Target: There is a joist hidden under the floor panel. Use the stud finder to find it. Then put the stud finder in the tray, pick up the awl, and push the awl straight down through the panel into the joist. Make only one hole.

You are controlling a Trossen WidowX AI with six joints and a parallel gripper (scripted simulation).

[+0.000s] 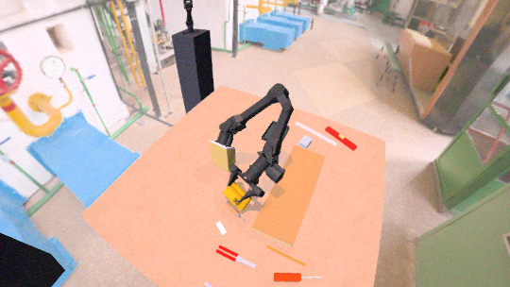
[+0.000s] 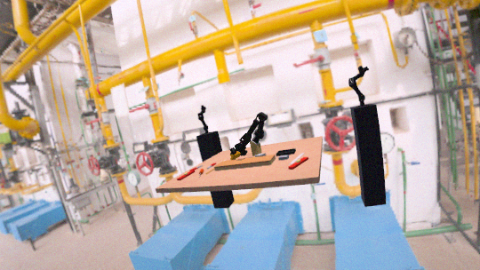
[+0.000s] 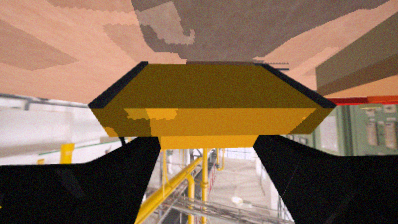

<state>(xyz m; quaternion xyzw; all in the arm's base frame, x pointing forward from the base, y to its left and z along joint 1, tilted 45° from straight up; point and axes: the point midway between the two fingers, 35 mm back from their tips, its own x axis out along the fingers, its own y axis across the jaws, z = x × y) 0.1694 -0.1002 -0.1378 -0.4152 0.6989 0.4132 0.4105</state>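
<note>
Right now the awl is 7 cm below my gripper tip, 4 cm to the right of it and 4 cm ahead of it. Round my gripper tip: white block (13 cm to the right, 7 cm below, 1 cm ahead); then yellow stud finder (1 cm below, 1 cm ahead); then pencil (29 cm ahead, 13 cm to the right, 8 cm below).
</note>
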